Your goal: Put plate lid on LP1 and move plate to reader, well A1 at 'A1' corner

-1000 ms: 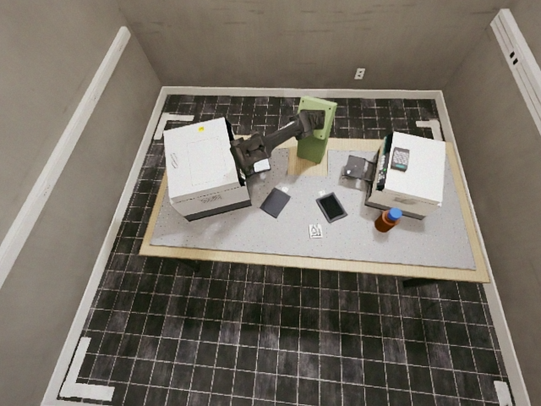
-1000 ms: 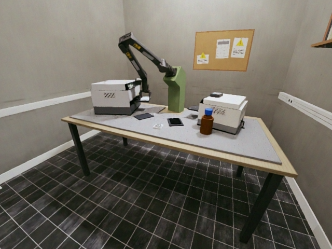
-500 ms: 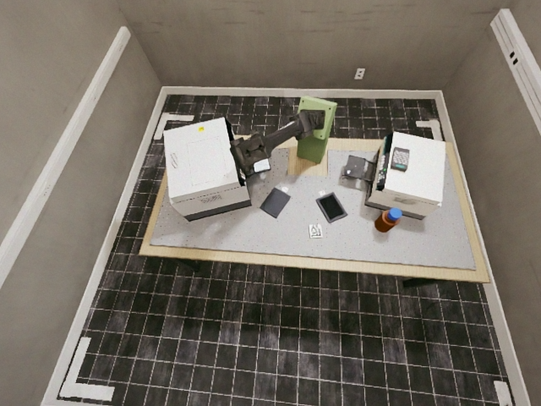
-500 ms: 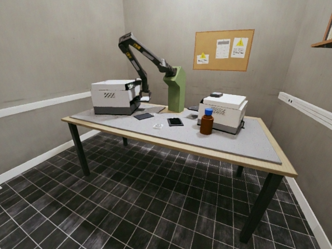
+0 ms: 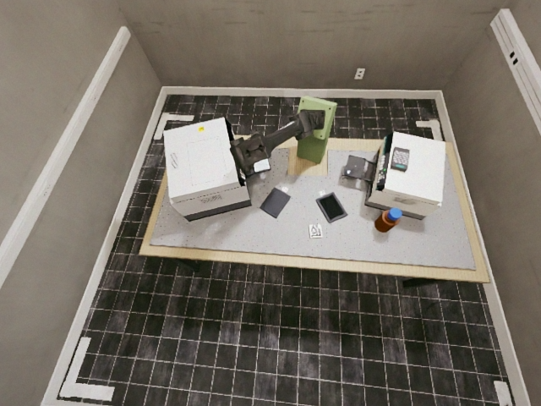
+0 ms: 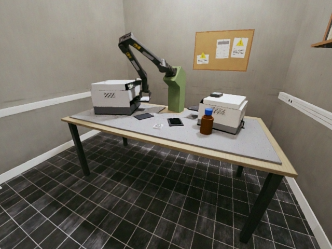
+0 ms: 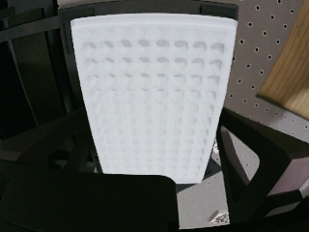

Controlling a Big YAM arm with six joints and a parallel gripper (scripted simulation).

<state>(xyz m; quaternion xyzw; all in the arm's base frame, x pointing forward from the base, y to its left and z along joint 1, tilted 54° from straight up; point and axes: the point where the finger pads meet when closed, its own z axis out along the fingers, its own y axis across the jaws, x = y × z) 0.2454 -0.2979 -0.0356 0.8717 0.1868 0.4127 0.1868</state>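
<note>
The white well plate is right at my hand. From my hand the other things lie so: brown capped bottle 690 mm to the left, 330 mm ahead, 20 mm below; dark flat lid 420 mm to the left, 230 mm ahead, 110 mm below.
</note>
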